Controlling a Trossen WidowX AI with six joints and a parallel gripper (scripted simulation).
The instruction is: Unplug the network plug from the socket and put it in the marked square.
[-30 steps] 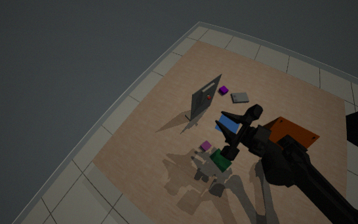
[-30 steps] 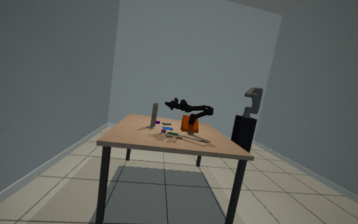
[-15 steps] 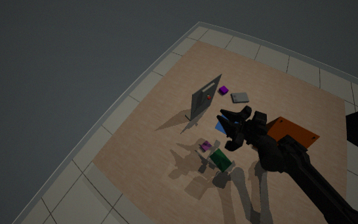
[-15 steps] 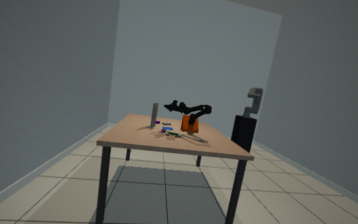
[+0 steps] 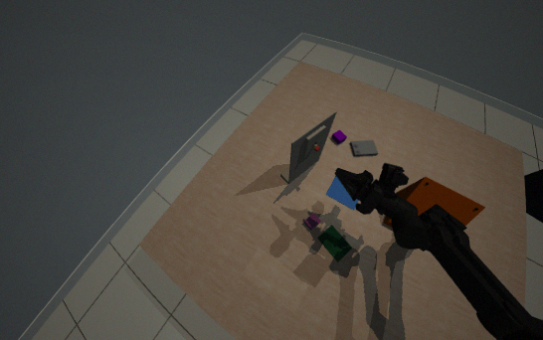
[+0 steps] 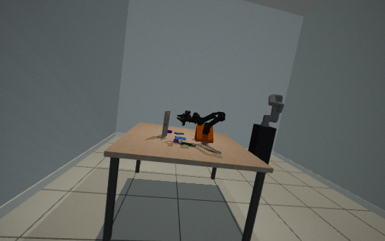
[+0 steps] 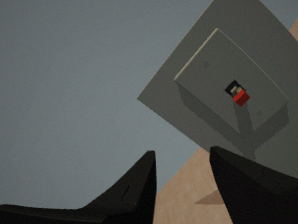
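The red plug is 9 cm ahead of my gripper tip, 6 cm to the right of it and 4 cm below it. Round my gripper tip: blue marked square 24 cm below, 9 cm to the right, 7 cm behind; green block 24 cm below, 14 cm behind, 10 cm to the left; grey upright panel 12 cm below, 11 cm ahead, 6 cm to the right.
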